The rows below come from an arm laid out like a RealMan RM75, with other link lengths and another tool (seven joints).
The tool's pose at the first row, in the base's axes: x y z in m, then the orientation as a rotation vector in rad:
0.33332, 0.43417, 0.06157, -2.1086, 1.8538, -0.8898
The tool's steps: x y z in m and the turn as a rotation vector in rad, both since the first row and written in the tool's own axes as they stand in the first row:
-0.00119, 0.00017, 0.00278, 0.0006, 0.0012, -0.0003
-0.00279, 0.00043, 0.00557, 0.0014, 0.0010, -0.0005
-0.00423, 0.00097, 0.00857, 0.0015, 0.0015, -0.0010
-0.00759, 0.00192, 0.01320, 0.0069, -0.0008, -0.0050
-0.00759, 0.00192, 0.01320, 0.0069, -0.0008, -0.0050
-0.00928, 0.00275, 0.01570, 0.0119, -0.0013, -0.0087
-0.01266, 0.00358, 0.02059, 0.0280, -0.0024, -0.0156
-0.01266, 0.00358, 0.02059, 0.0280, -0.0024, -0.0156
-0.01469, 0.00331, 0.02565, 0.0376, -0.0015, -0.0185
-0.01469, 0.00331, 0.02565, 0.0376, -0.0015, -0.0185
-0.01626, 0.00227, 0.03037, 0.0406, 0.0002, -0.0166
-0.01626, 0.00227, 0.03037, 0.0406, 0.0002, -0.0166
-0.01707, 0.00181, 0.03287, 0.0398, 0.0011, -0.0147
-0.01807, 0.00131, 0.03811, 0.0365, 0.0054, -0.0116
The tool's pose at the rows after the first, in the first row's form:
0.33467, 0.43461, 0.05889, -2.1085, 1.8536, -0.8918
0.33594, 0.43542, 0.05604, -2.1083, 1.8527, -0.8922
0.33709, 0.43597, 0.05292, -2.1087, 1.8524, -0.8930
0.33873, 0.43789, 0.04770, -2.1102, 1.8432, -0.8950
0.33873, 0.43789, 0.04770, -2.1102, 1.8432, -0.8950
0.33936, 0.43874, 0.04475, -2.1114, 1.8355, -0.8989
0.34125, 0.44063, 0.03938, -2.1095, 1.8155, -0.9109
0.34125, 0.44063, 0.03938, -2.1095, 1.8155, -0.9109
0.34419, 0.44142, 0.03485, -2.1069, 1.8053, -0.9196
0.34419, 0.44142, 0.03485, -2.1069, 1.8053, -0.9196
0.34761, 0.44200, 0.03113, -2.1029, 1.8053, -0.9234
0.34761, 0.44200, 0.03113, -2.1029, 1.8053, -0.9234
0.34934, 0.44227, 0.02912, -2.1013, 1.8081, -0.9235
0.35261, 0.44208, 0.02488, -2.0996, 1.8157, -0.9257

